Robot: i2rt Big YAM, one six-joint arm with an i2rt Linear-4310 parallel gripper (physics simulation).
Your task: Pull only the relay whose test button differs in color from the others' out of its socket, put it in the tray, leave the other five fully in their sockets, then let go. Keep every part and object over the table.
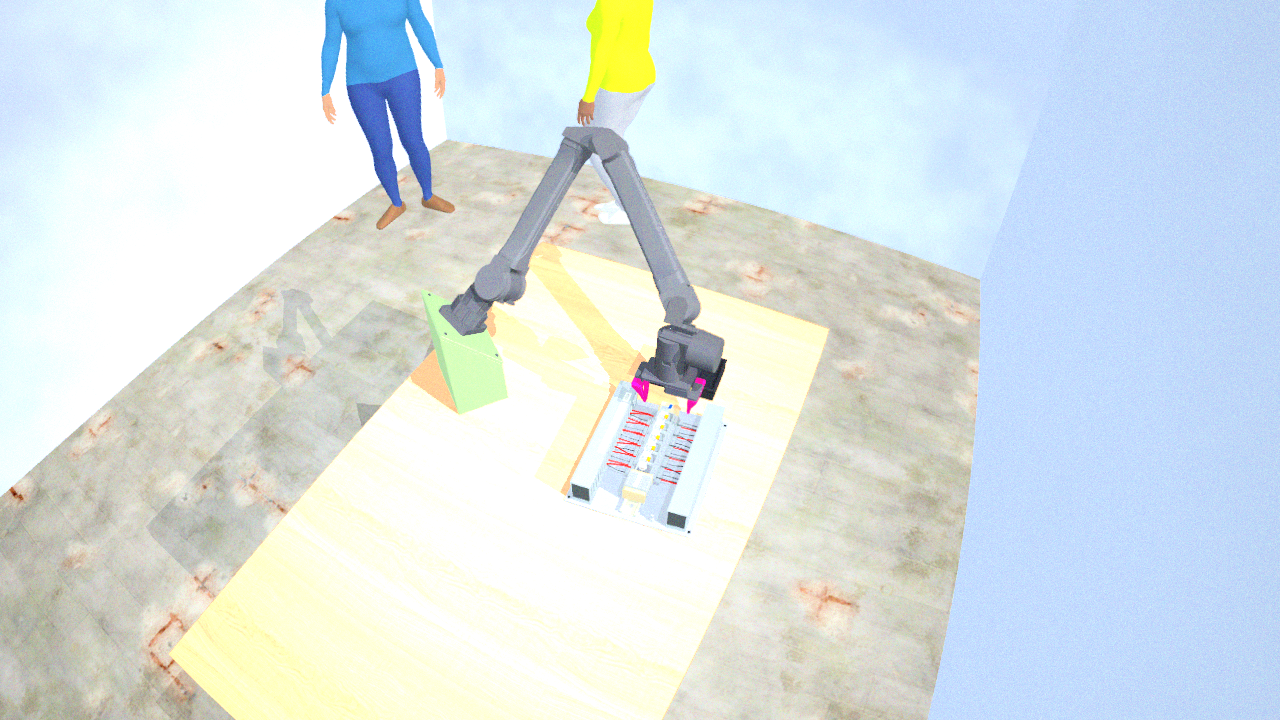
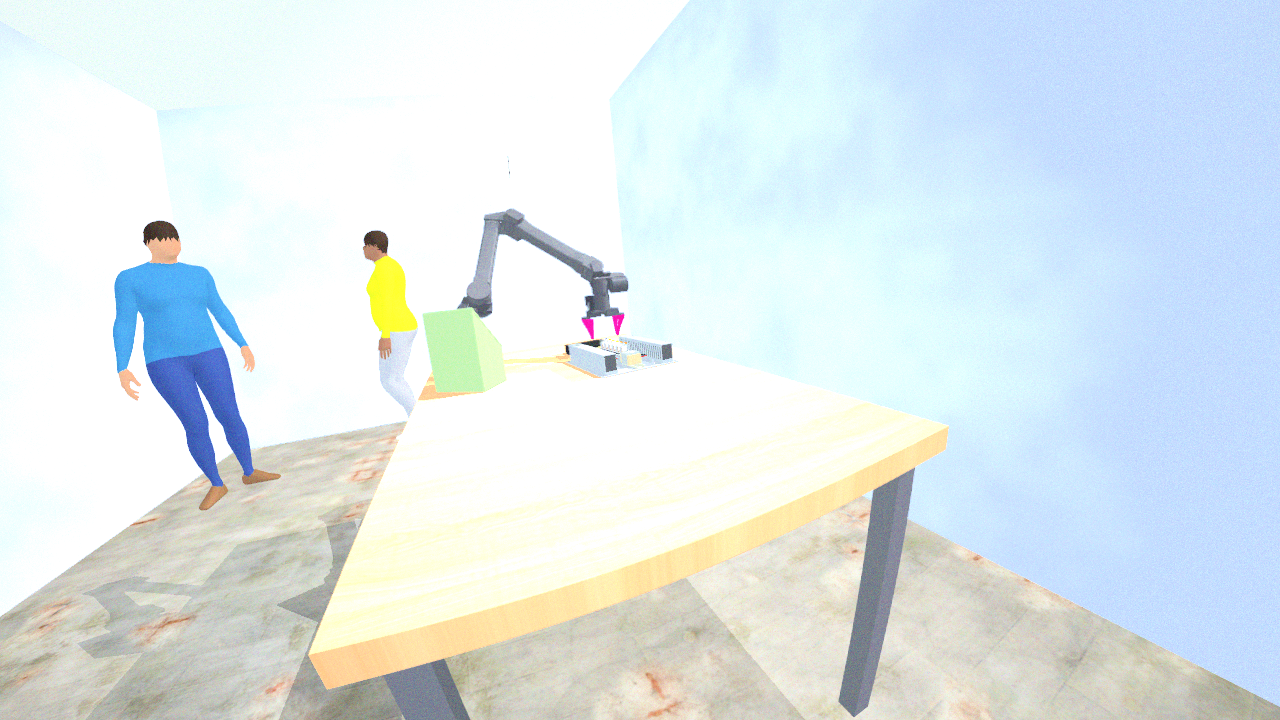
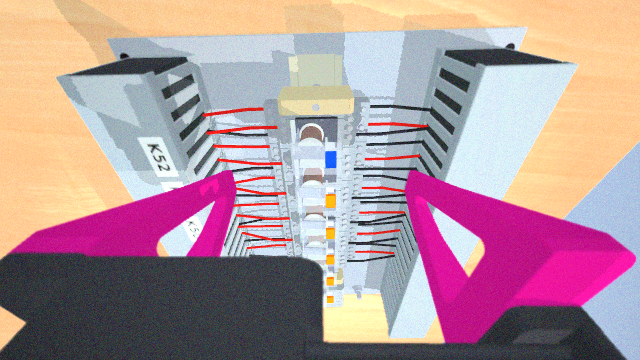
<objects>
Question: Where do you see a clear-cased relay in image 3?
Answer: At 315, 144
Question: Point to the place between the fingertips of my gripper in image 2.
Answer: At 605, 337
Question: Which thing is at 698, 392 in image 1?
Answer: My gripper.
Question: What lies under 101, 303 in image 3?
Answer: My gripper.
</objects>
